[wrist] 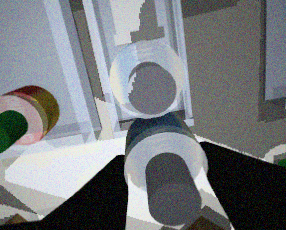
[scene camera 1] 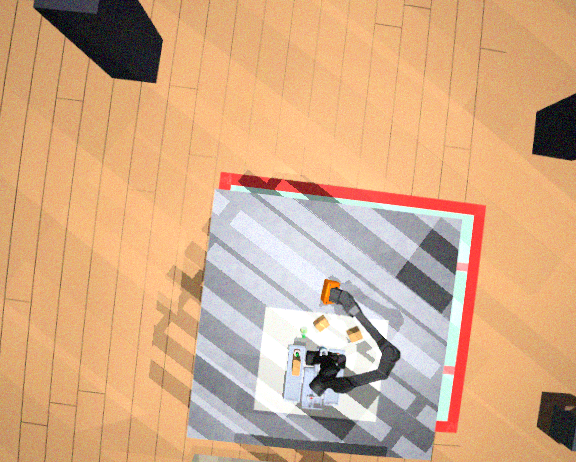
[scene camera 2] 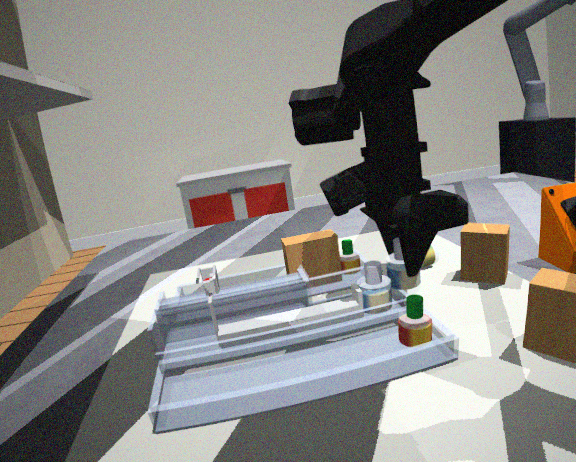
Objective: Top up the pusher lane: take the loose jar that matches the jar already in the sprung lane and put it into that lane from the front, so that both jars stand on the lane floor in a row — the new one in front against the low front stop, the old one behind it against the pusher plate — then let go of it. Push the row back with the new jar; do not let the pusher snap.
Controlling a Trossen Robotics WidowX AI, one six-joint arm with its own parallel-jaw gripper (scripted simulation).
Observation:
The pictures show: the gripper, a box and a sprung lane.
The gripper is seen too in the wrist view.

